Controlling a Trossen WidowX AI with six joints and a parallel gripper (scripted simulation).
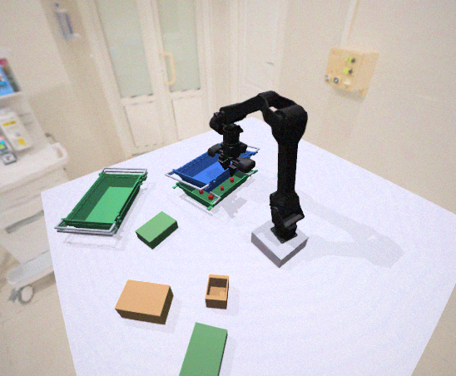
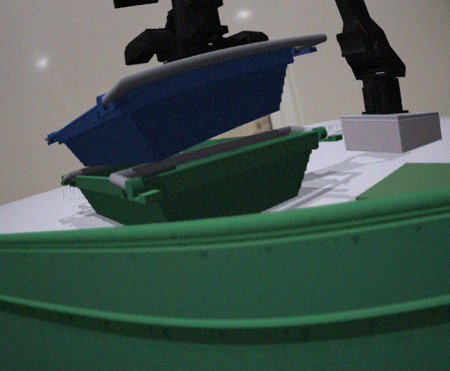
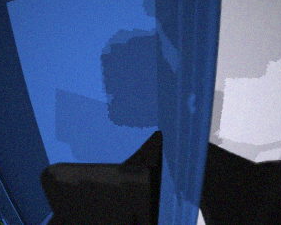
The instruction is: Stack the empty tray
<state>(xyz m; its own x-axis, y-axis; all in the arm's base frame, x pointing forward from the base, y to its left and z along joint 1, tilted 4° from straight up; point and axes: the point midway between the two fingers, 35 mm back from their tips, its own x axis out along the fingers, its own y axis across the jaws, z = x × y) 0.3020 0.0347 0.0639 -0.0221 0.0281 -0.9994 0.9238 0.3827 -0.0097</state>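
Right now the blue tray is 70 mm ahead of my gripper tip, 30 mm to the left of it and 20 mm above it. The rest, counted from my gripper tip: open box 360 mm behind, 230 mm to the left, 80 mm below.
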